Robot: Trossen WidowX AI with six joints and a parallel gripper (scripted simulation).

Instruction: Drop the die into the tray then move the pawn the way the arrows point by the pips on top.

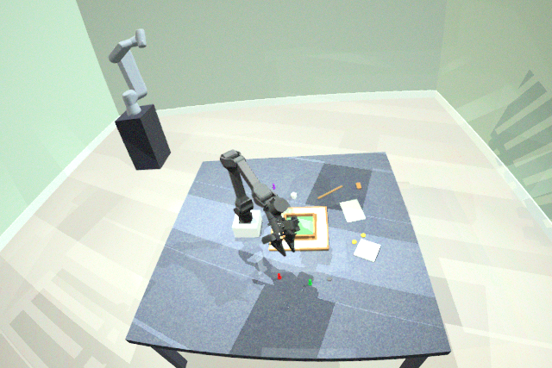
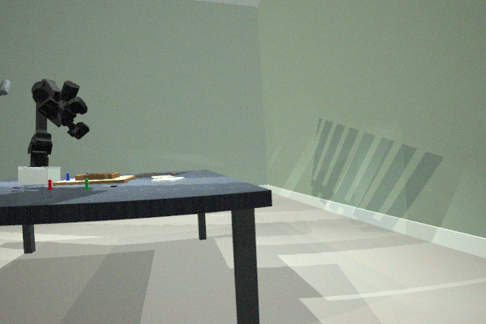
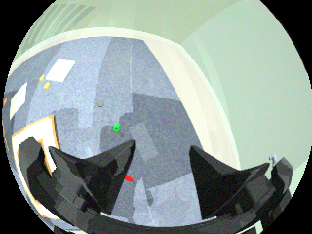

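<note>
My gripper tip is now 2 cm past the white die, 54 cm to the right of it and 18 cm above it. From my gripper tip the other things lie so: green dice tray 2 cm ahead, 31 cm to the left, 19 cm below; then blue pawn 9 cm behind, 24 cm to the left, 17 cm below; then dark disc 16 cm ahead, 20 cm below.
</note>
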